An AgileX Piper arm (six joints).
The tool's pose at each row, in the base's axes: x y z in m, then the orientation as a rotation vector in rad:
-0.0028 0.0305 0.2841 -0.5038 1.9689 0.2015
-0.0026 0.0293 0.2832 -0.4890 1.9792 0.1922
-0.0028 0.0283 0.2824 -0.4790 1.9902 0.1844
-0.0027 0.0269 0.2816 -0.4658 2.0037 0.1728
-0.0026 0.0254 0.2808 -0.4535 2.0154 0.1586
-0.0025 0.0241 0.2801 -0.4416 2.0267 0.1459
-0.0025 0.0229 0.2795 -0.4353 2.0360 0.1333
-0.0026 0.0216 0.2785 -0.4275 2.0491 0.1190
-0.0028 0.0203 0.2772 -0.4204 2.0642 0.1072
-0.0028 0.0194 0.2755 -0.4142 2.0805 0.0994
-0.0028 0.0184 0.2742 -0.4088 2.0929 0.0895
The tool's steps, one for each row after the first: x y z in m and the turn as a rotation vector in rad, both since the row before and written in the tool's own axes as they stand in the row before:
0.0010 -0.0011 0.0001 0.0128 0.0080 0.0082
0.0010 -0.0008 -0.0002 0.0094 0.0096 0.0058
0.0010 -0.0012 0.0000 0.0133 0.0119 0.0068
0.0010 -0.0013 0.0000 0.0148 0.0107 0.0047
0.0009 -0.0012 0.0000 0.0135 0.0103 0.0050
0.0008 -0.0011 -0.0001 0.0110 0.0094 0.0008
0.0012 -0.0011 0.0000 0.0126 0.0131 0.0018
0.0015 -0.0010 0.0001 0.0103 0.0150 0.0027
0.0017 -0.0007 0.0006 0.0069 0.0158 0.0039
0.0014 -0.0008 0.0004 0.0083 0.0124 0.0019

